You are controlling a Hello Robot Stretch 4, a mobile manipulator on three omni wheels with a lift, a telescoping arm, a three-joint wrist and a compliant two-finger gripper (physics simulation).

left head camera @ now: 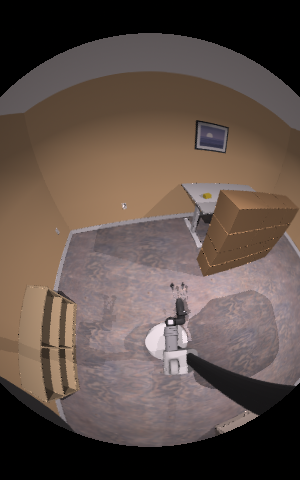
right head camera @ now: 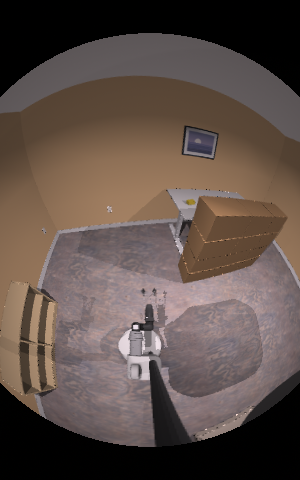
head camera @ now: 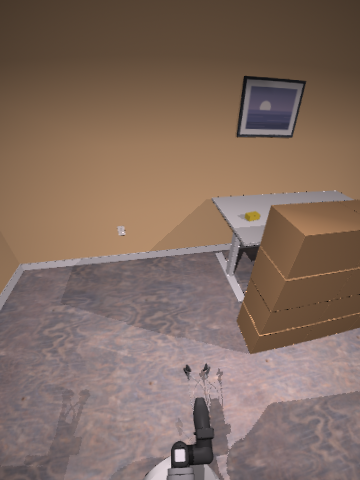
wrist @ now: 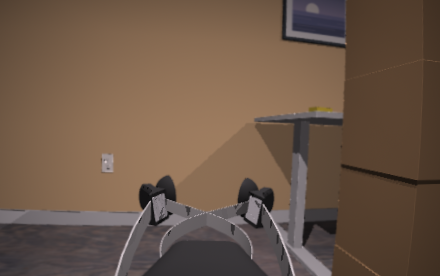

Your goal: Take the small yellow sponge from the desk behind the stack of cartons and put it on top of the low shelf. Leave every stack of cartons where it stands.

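Frame: origin at the robot's base, x right, y down, z ahead, level; metres.
Seen in the pictures: gripper, between the fingertips: [left head camera: 176,281] [right head camera: 148,287] [head camera: 196,364] [wrist: 207,192].
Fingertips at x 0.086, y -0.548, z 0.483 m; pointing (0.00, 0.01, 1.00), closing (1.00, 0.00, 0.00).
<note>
Pixels of each thing's top centre, then the offset from my fingertips to it. "spot": a spot on its surface instead. Level surfaces: height alone.
- small yellow sponge, centre of its top: [wrist: 320,107] [head camera: 252,213] [right head camera: 190,200] [left head camera: 207,193] dx +0.558, dy -0.190, dz +1.037 m
- low wooden shelf, height of its surface: dy -0.035 m
- desk leg, a spot on its surface: [wrist: 298,185] spot: dx +0.469, dy +0.211, dz +1.057 m
The small yellow sponge [head camera: 253,216] [left head camera: 207,196] [right head camera: 190,202] [wrist: 320,109] lies near the left end of the white desk [head camera: 290,198] [left head camera: 225,187] [right head camera: 180,194] [wrist: 290,118]. The stack of cartons [head camera: 320,260] [left head camera: 250,220] [right head camera: 235,227] [wrist: 385,115] stands in front of the desk and hides its right part. My gripper [head camera: 197,370] [left head camera: 177,286] [right head camera: 149,291] [wrist: 207,192] is open and empty, in front of the cartons and left of their left edge. A low wooden shelf [left head camera: 31,340] [right head camera: 11,330] with open compartments stands at the left wall.
A desk leg [head camera: 232,255] [wrist: 298,185] with a long foot stands behind the cartons' left edge. Part of another beige piece of furniture [left head camera: 235,424] [right head camera: 222,426] shows at the bottom right of both side head views. A framed picture [head camera: 271,107] hangs above the desk.
</note>
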